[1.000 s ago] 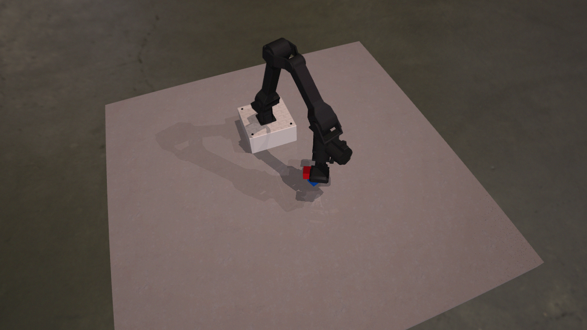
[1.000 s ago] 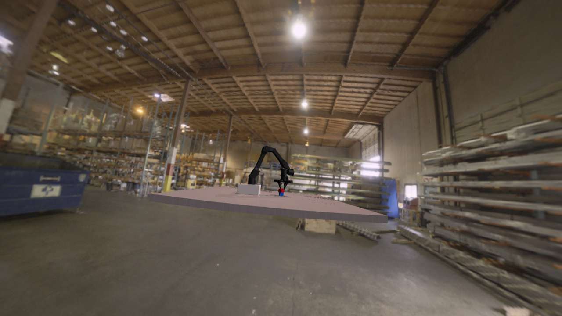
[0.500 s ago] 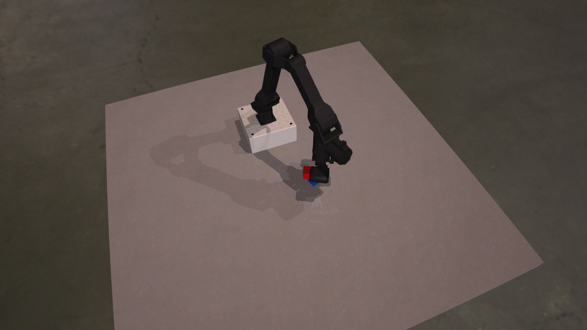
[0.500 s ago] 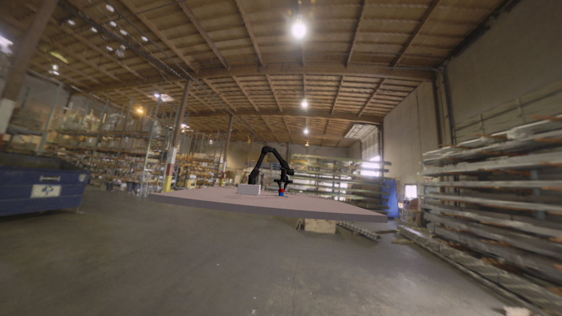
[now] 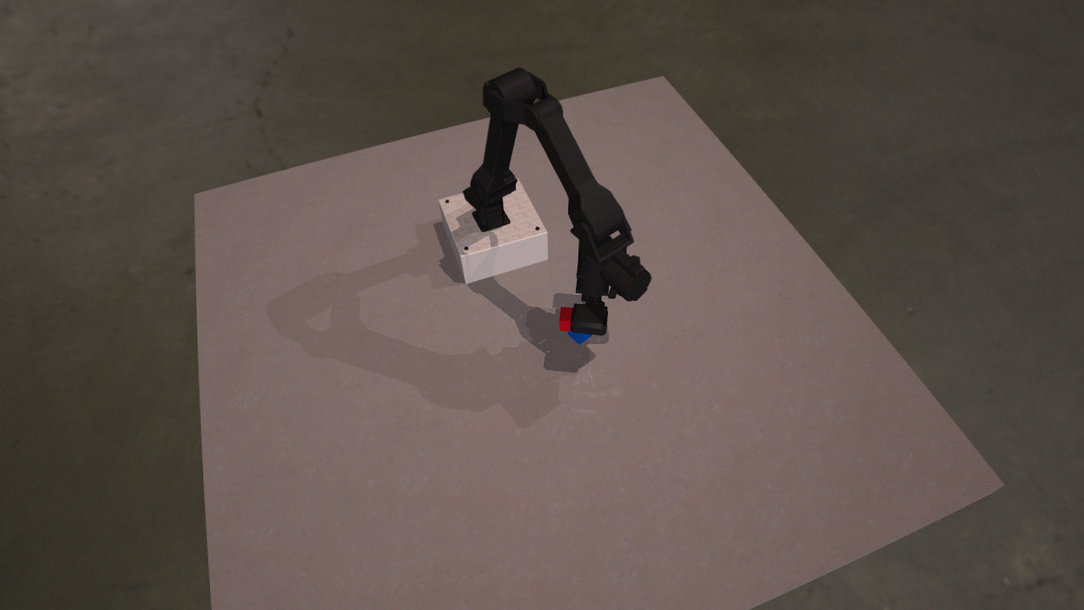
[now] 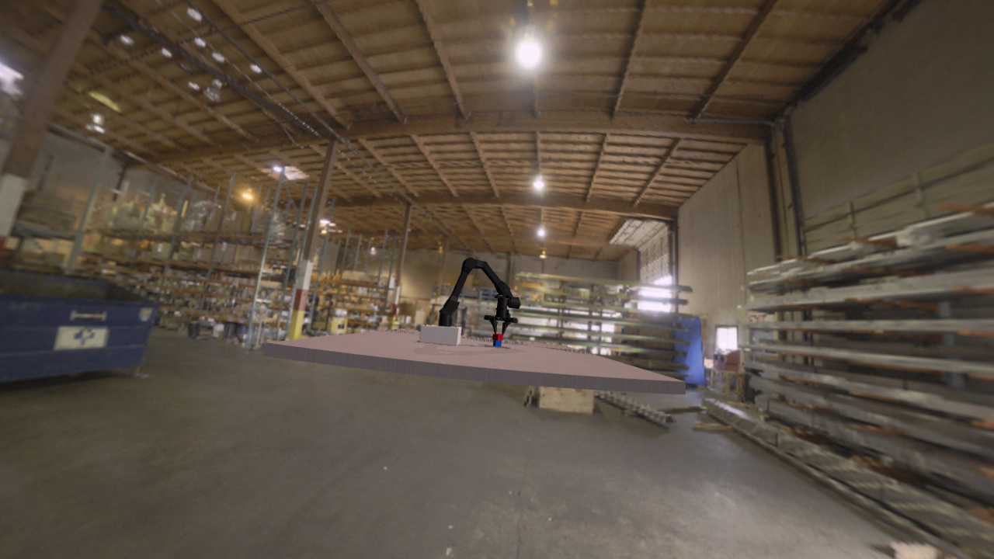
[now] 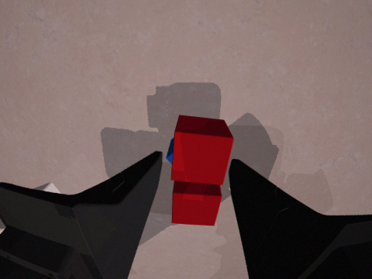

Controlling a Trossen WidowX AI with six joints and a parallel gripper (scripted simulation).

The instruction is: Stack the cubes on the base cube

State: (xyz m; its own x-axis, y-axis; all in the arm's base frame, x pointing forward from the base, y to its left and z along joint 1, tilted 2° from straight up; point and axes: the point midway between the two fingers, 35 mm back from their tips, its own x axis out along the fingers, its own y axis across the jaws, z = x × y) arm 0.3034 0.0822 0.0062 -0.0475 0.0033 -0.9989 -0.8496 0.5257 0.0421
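Right now the red cube is 2 cm behind my gripper tip, 4 cm to the right of it and 1 cm below it. The rest, counted from my gripper tip: blue cube 1 cm behind, 2 cm to the right, 5 cm below.
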